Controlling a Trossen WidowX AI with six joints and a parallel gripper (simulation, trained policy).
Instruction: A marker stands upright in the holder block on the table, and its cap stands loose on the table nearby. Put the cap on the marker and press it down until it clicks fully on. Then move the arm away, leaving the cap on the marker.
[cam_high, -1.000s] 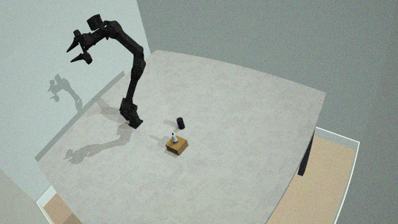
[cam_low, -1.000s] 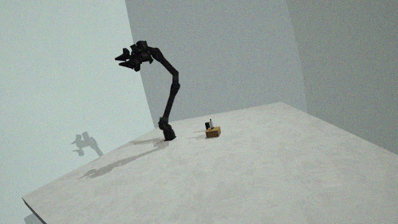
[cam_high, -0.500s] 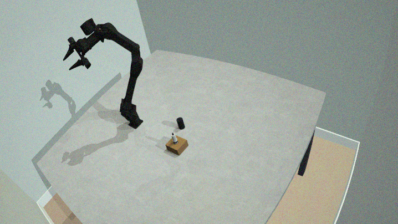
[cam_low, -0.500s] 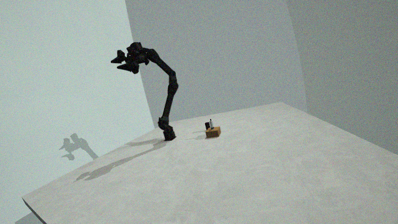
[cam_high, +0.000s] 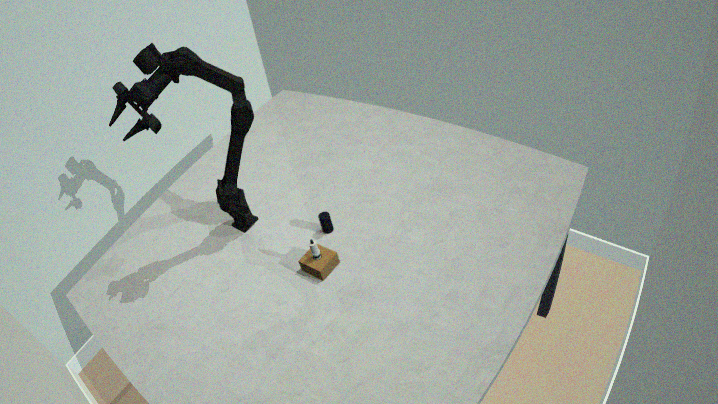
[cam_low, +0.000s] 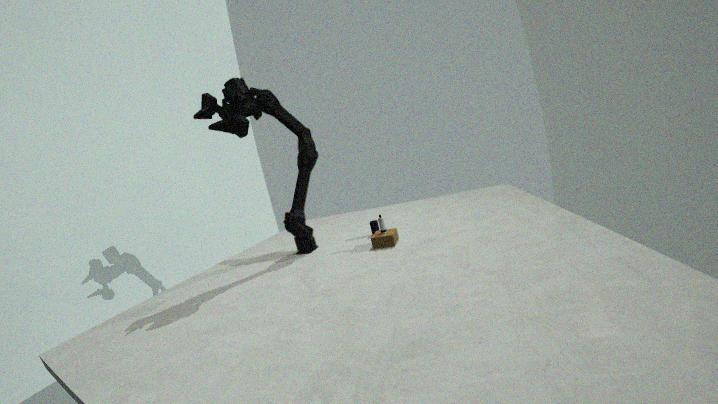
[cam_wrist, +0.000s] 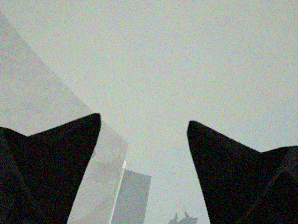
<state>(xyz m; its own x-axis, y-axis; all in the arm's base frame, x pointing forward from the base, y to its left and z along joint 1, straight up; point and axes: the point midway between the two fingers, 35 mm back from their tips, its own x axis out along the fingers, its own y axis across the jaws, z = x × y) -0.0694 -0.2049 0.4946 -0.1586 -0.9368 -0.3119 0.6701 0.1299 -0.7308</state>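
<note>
My gripper tip is 32 cm short of the black marker cap, 33 cm to the right of it and 46 cm above it. Round my gripper tip: tan holder block (38 cm ahead, 22 cm to the left, 47 cm below).
</note>
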